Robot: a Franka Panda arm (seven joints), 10 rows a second.
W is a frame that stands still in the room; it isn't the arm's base.
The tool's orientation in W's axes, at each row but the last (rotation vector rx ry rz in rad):
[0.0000 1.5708 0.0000]
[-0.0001 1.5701 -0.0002]
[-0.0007 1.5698 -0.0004]
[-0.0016 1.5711 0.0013]
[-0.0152 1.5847 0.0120]
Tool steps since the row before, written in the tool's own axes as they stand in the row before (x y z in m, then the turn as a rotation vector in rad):
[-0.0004 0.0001 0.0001 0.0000 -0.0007 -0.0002]
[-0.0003 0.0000 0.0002 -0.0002 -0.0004 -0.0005]
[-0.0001 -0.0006 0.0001 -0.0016 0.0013 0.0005]
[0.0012 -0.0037 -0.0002 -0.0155 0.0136 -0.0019]
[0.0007 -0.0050 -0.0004 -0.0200 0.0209 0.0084]
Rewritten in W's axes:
[0.0001 0.0001 0.0004 -0.0002 -0.0007 0.0000]
[0.0002 0.0000 0.0003 -0.0005 -0.0004 0.0002]
[0.0001 -0.0006 0.0001 0.0005 0.0013 0.0016]
[-0.0002 -0.0037 -0.0012 -0.0019 0.0136 0.0155]
[-0.0003 -0.0050 -0.0007 0.0083 0.0211 0.0198]

